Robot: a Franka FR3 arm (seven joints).
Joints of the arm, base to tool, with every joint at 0 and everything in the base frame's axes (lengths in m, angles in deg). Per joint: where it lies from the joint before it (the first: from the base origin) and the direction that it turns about. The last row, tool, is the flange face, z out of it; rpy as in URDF.
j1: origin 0 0 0.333 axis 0 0 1
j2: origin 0 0 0 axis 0 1 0
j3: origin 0 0 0.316 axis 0 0 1
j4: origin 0.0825 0 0 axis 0 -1 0
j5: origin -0.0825 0 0.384 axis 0 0 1
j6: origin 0 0 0 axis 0 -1 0
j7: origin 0.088 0 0 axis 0 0 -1
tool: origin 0 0 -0.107 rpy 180 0 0
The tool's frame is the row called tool.
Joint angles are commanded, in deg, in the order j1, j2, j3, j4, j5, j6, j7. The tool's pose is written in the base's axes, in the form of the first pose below.
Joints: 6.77, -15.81, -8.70, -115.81, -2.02, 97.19, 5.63
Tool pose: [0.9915 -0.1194 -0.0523 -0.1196 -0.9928 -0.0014 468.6 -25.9 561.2]
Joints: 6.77, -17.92, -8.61, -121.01, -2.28, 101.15, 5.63
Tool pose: [0.9928 -0.1135 -0.0375 -0.1137 -0.9935 -0.0037 458.5 -24.5 540.7]
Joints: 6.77, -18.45, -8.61, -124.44, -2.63, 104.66, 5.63
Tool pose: [0.9936 -0.1097 -0.0265 -0.1097 -0.9940 -0.0007 455.8 -23.8 521.5]
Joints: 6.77, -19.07, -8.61, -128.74, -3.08, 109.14, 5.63
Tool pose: [0.9945 -0.1038 -0.0121 -0.1038 -0.9946 0.0028 451.3 -22.8 497.4]
